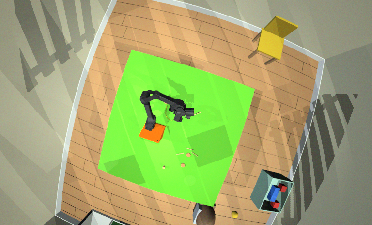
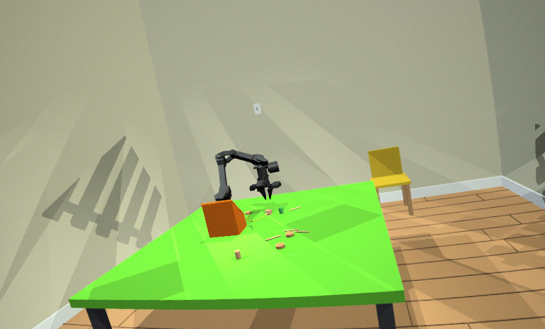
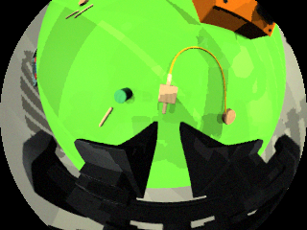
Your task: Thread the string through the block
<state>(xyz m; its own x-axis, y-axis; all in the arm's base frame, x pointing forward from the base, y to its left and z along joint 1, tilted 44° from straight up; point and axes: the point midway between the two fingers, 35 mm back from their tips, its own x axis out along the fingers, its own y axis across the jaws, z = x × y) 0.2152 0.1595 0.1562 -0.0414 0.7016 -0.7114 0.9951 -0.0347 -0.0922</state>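
My gripper tip is 2 cm to the left of the wooden block and 7 cm above it. The rest, counted from my gripper tip: round button 16 cm behind, 4 cm to the left, 8 cm below; green cylinder 8 cm ahead, 3 cm to the right, 7 cm below.
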